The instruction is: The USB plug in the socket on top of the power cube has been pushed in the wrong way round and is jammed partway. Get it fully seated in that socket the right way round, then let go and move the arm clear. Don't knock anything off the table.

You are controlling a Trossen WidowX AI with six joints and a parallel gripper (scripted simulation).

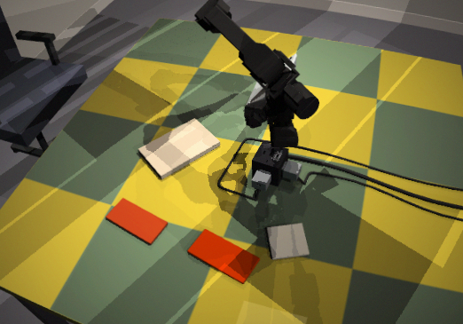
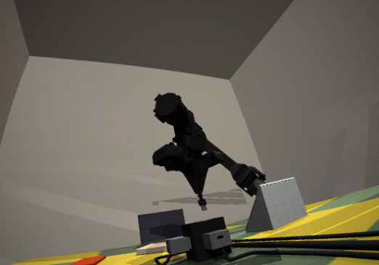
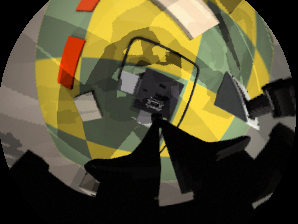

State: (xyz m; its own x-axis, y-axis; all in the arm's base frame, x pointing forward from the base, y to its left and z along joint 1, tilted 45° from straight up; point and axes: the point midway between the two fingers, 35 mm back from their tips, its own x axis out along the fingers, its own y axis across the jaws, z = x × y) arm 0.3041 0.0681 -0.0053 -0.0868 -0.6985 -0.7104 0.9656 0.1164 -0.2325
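Now: gripper tip 20 mm above the dark USB plug. Also, from my gripper tip: beige notebook: 300 mm to the right, 130 mm below, 40 mm behind.
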